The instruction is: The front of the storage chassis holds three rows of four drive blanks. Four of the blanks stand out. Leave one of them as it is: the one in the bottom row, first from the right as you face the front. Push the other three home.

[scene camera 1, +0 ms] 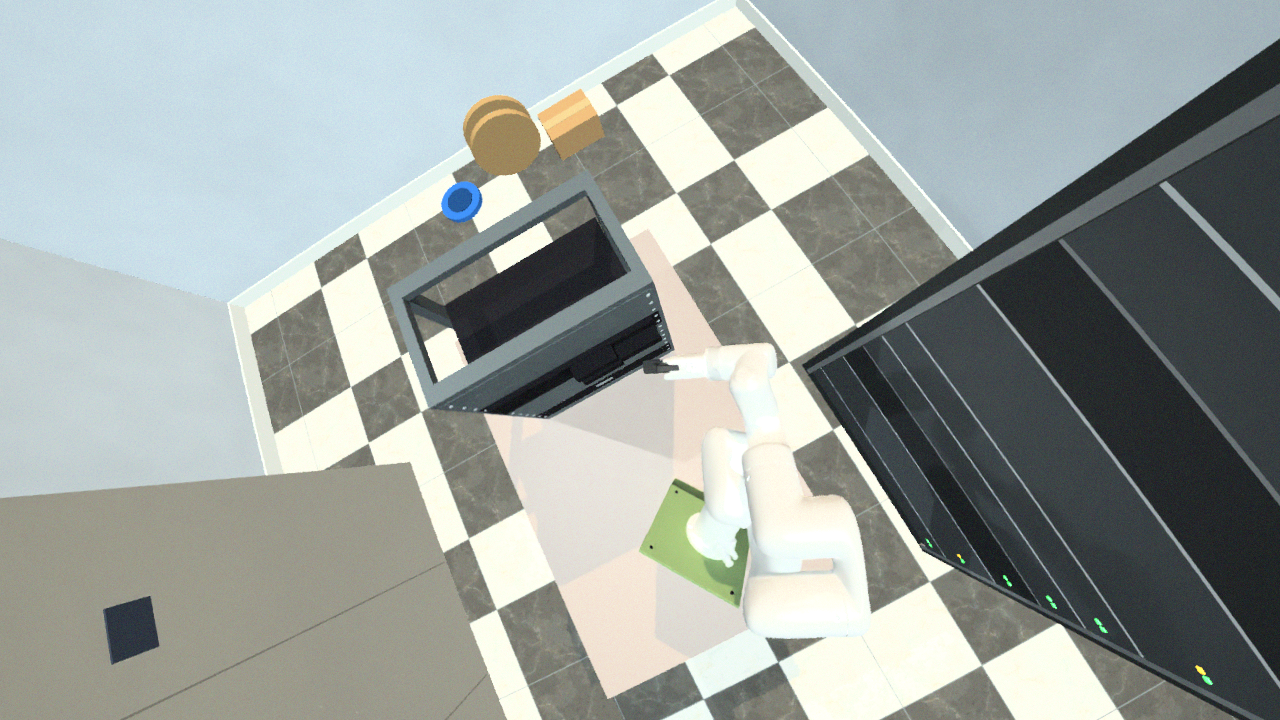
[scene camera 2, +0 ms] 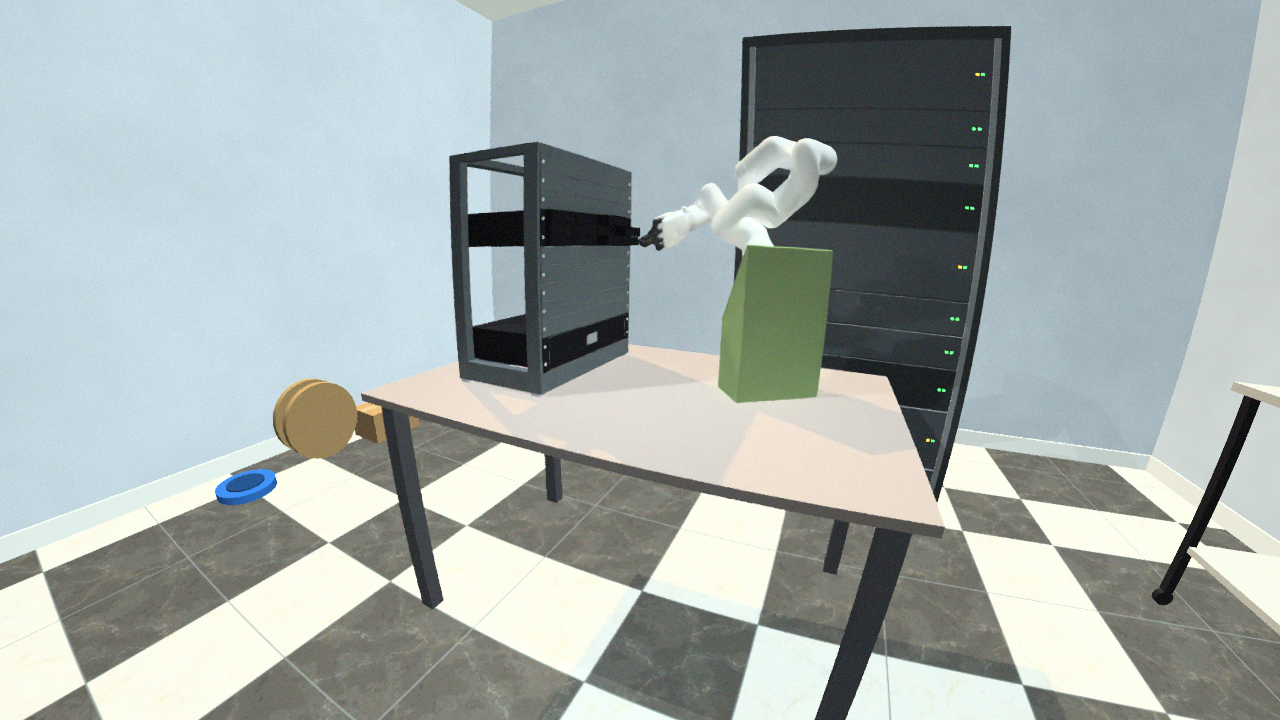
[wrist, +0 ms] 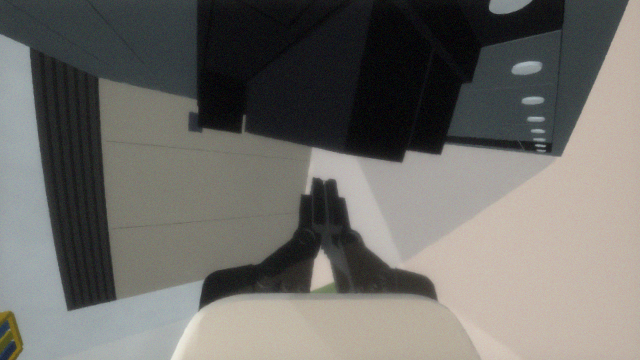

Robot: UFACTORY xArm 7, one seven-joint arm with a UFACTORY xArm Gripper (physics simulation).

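Pixels of known places: gripper, fingertip midpoint: [scene camera 1: 644, 367] [scene camera 2: 640, 243] [wrist: 320, 192]; arm's base, origin of the base link: [scene camera 1: 710, 536] [scene camera 2: 780, 290].
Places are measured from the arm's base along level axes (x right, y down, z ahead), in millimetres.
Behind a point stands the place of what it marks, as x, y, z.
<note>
The black storage chassis [scene camera 2: 563, 227] {-194, -145, 526} sits in the upper part of the grey rack frame [scene camera 1: 537, 344] {-24, -341, 527} [scene camera 2: 533, 268] {-274, -47, 566}. In the wrist view several dark drive blanks stand out from its front: one block [wrist: 221, 107] {78, -172, 473} at the left, a wide one [wrist: 305, 100] {165, -156, 463} in the middle and another [wrist: 434, 112] {188, -117, 465} to its right. Their rows and exact edges are hard to tell in the dark. Standing-out blanks also show in scene camera 1 [scene camera 1: 597, 360] {36, -185, 480} and scene camera 2 [scene camera 2: 634, 231] {143, -144, 451}. My gripper [scene camera 1: 648, 367] {114, -107, 421} [scene camera 2: 642, 240] {114, -107, 421} [wrist: 320, 192] {114, -107, 421} is shut and empty, near the chassis front at its right end; contact cannot be told.
The rack stands on the pinkish table [scene camera 1: 590, 626] {-518, 274, -81} [scene camera 2: 680, 447] {-428, 274, 164}. A green pedestal [scene camera 1: 666, 537] {-80, -58, 65} [scene camera 2: 778, 322] {-91, 70, -1} carries the arm. A lower black unit [scene camera 2: 581, 342] {-84, 169, 528} fills the rack's bottom. A tall server cabinet [scene camera 1: 984, 376] [scene camera 2: 877, 205] stands behind the arm in scene camera 2.
</note>
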